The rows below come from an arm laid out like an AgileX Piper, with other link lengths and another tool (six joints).
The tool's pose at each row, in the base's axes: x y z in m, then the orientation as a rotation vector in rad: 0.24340 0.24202 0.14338 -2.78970 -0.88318 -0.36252; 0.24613 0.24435 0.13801 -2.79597 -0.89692 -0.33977; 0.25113 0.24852 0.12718 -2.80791 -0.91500 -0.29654; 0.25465 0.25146 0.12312 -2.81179 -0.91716 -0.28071; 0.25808 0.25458 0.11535 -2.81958 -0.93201 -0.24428; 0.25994 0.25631 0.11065 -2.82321 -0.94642 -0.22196; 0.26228 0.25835 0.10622 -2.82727 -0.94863 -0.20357; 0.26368 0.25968 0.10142 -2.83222 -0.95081 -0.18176; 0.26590 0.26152 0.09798 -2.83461 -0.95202 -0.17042; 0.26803 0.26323 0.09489 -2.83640 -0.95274 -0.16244; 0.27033 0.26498 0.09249 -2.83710 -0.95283 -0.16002; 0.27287 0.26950 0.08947 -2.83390 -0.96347 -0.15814
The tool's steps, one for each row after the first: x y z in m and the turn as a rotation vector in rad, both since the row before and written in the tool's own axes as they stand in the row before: 0.00187 0.00031 0.00617 -0.00122 -0.01791 -0.00683; 0.00330 0.00076 0.01217 -0.00139 -0.03284 -0.00763; 0.00346 0.00017 0.00505 0.00069 -0.01120 0.00009; 0.00269 0.00036 0.00863 0.00016 -0.02688 -0.00647; 0.00151 0.00022 0.00512 -0.00034 -0.01688 -0.00760; 0.00220 0.00026 0.00493 0.00088 -0.01285 0.00019; 0.00104 0.00029 0.00506 0.00088 -0.01524 0.00052; 0.00229 0.00025 0.00385 0.00054 -0.00788 0.00019; 0.00222 0.00026 0.00346 0.00029 -0.00556 0.00023; 0.00250 0.00026 0.00279 -0.00003 -0.00172 0.00018; 0.00424 -0.00171 0.00388 0.00068 -0.00166 -0.00728
